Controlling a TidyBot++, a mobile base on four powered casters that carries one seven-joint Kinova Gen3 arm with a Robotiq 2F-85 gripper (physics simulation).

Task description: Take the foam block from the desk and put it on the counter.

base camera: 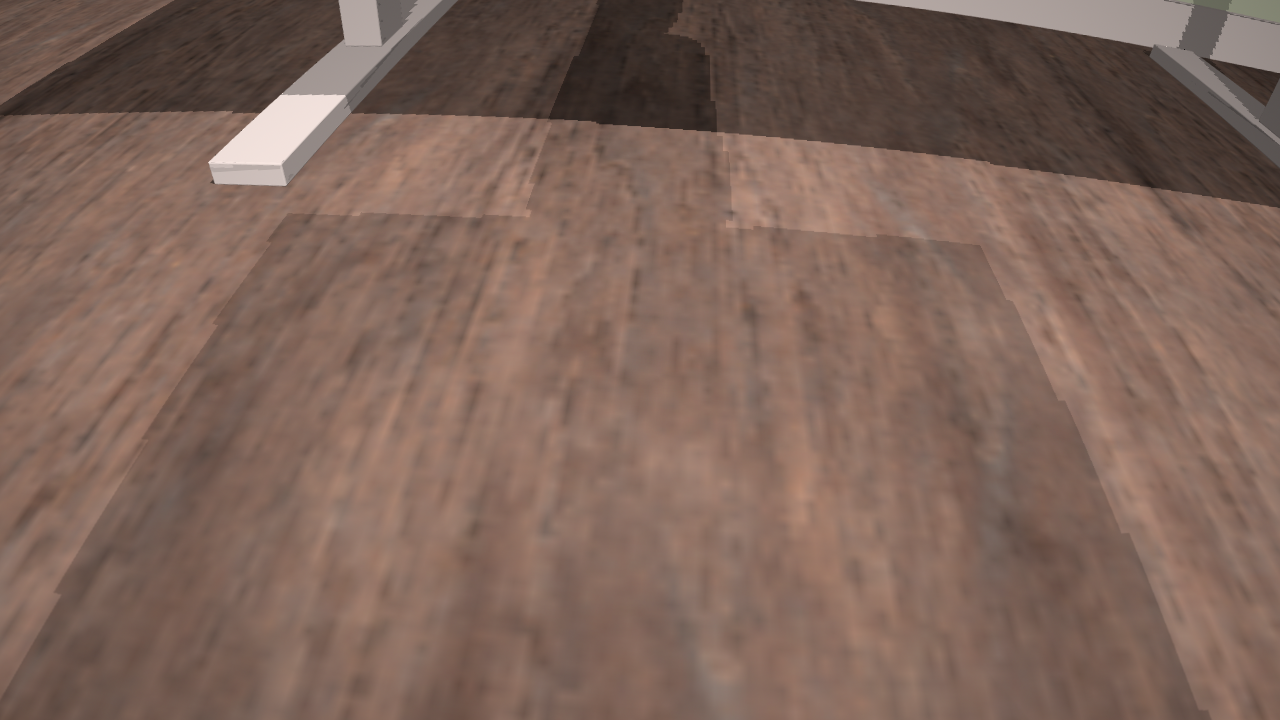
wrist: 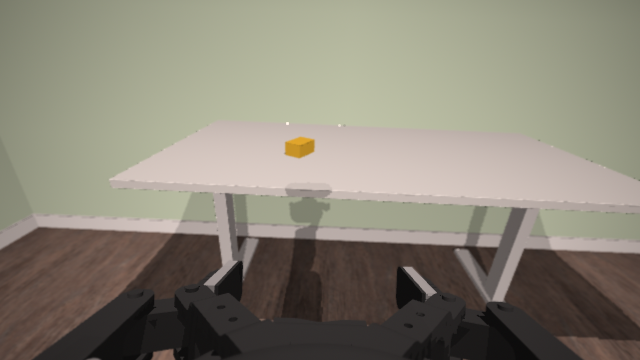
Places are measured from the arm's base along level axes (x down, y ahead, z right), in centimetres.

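Pixels of known places: gripper, fingertip midpoint: (wrist: 319, 280).
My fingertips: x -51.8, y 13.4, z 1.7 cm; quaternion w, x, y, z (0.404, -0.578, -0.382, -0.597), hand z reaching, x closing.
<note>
Ahead of a thing's pixels: the offset from my fingertips to its top centre. "pt": to the spot under its first point. Level surfaces: height alone.
An orange-yellow foam block @[dx +15.0, dy +81.3, dz -4.1 cm] (wrist: 299, 148) lies on the white desk @[dx +19.5 cm] (wrist: 425, 167), left of the middle of its top, in the wrist view. My gripper (wrist: 319, 280) is open and empty, its two fingers wide apart at the bottom of the wrist view. It is well short of the desk and apart from the block. The block appears a little left of the midline between the fingers. In the base camera view parts of the desk's legs and feet show, and the block does not. The counter does not show in either view.
The left desk foot (base camera: 277, 134) and the right desk foot @[pt dx +89.6, dy +97.9, dz +84.5 cm] (base camera: 1217, 98) stand on the wooden floor @[dx +91.5 cm] (base camera: 626, 447) ahead of the base. A green wall (wrist: 320, 60) with a white baseboard (wrist: 125, 223) stands behind the desk. Shadows fall on the floor.
</note>
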